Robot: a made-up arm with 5 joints.
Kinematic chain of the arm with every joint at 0, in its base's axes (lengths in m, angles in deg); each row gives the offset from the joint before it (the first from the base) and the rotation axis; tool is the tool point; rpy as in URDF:
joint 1: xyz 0 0 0.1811 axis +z
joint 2: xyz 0 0 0 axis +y
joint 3: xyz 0.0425 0 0.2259 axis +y
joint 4: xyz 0.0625 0 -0.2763 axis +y
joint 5: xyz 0.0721 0 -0.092 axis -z
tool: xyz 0 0 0 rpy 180 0 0
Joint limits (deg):
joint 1: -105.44..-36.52
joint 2: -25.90..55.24
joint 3: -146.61..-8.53
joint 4: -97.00..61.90
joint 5: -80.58..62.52
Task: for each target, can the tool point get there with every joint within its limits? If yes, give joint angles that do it. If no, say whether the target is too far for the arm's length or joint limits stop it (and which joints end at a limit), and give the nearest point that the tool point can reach.
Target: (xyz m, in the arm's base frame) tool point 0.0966 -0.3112 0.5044
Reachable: yes | joints -72.75 -16.53 -60.36 -30.60 -68.56
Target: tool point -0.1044 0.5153 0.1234
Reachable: no: joint limits stop it (at a limit: joint 2, joint 3, joint 4) | nearest point -0.0116 0.0575 0.0011 | short by 0.483 m
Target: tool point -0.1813 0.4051 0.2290
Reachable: no: joint limits stop it (at a limit: joint 2, joint 3, joint 4) | nearest point -0.0240 0.0535 0.0011 | short by 0.448 m
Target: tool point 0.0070 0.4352 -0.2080
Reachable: no: joint limits stop it (at a limit: joint 2, joint 3) | nearest point 0.0008 0.0526 -0.0130 | short by 0.429 m
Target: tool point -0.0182 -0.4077 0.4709
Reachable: yes | joints -92.56 -4.82 -73.08 -3.72 -26.28
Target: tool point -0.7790 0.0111 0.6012
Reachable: no: too far | nearest point -0.1623 0.1202 0.6672 | short by 0.630 m
